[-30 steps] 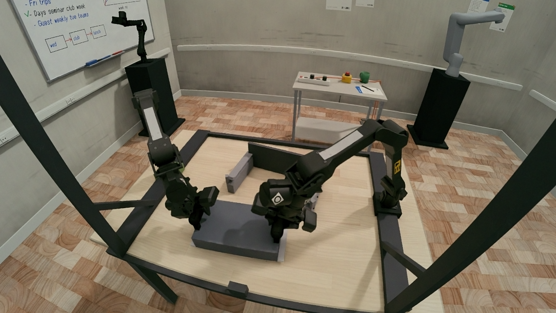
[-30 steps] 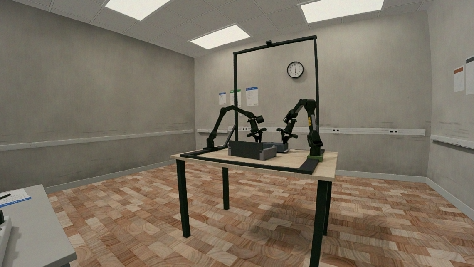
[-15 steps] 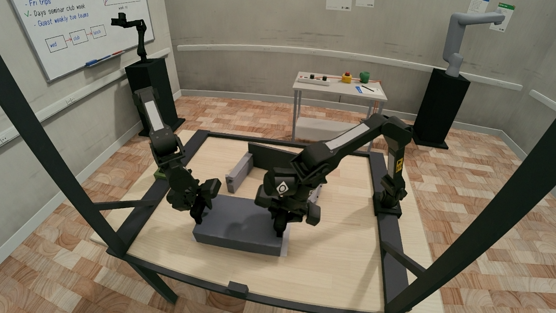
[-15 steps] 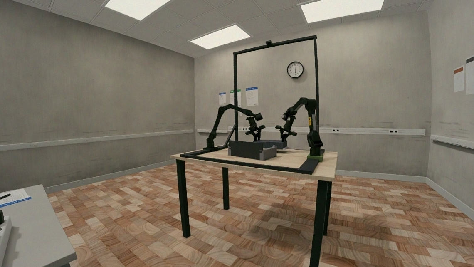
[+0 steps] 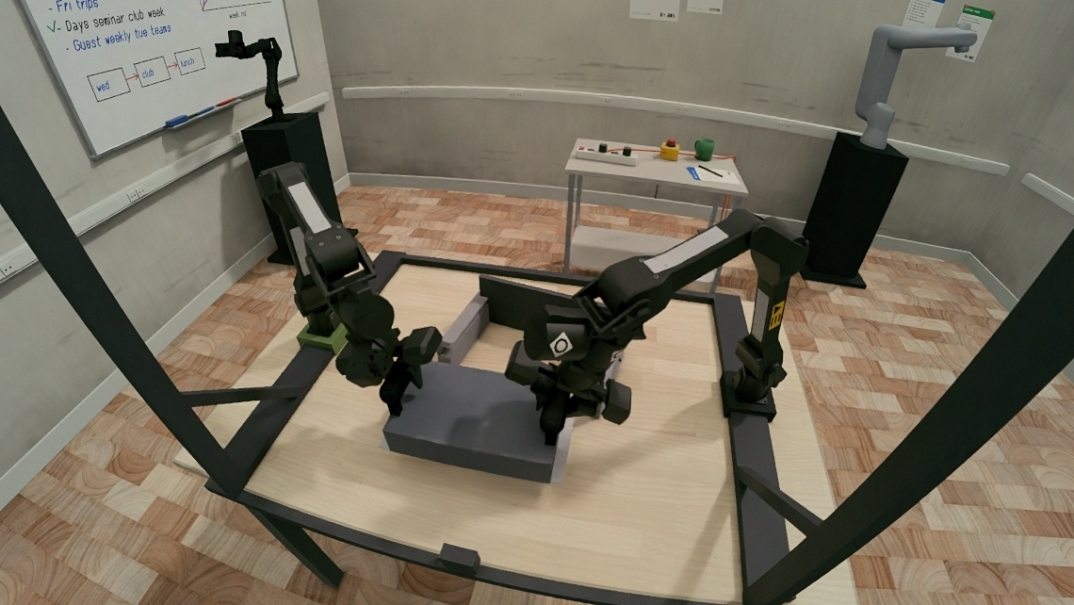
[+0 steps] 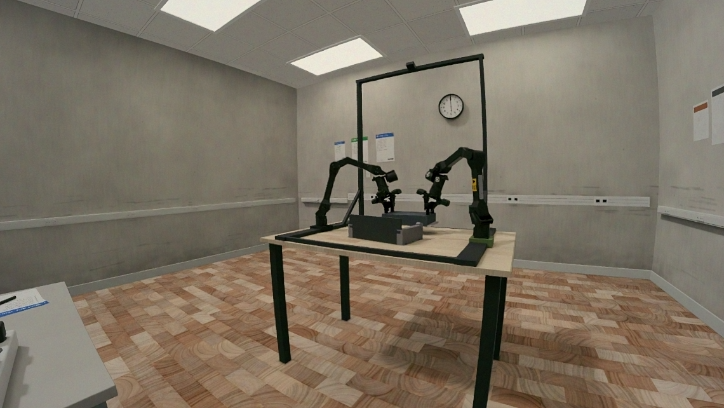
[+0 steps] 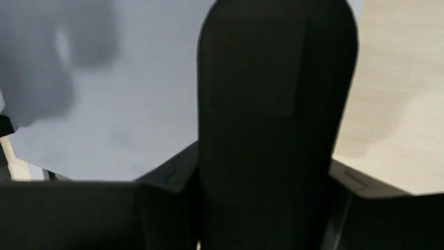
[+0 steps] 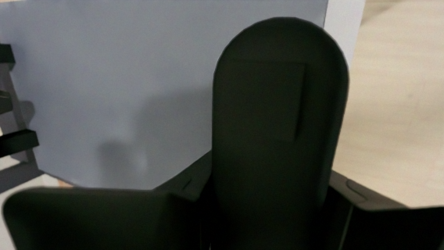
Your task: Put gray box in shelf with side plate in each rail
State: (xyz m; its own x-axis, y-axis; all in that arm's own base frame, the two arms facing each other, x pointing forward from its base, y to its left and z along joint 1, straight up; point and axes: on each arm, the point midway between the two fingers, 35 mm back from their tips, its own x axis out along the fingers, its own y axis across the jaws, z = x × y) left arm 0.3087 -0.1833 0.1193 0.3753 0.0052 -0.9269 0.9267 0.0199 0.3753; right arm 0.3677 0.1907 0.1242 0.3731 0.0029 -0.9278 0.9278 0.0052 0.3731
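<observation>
My left gripper is now 120 mm to the left of the gray box and 50 mm above it. The rest, counted from my left hand: dark back plate 300 mm ahead, 190 mm to the right, 70 mm below.
My right gripper is now 130 mm to the right of the gray box and 50 mm above it. Also, from my right hand: dark back plate 310 mm ahead, 60 mm to the left, 70 mm below.
</observation>
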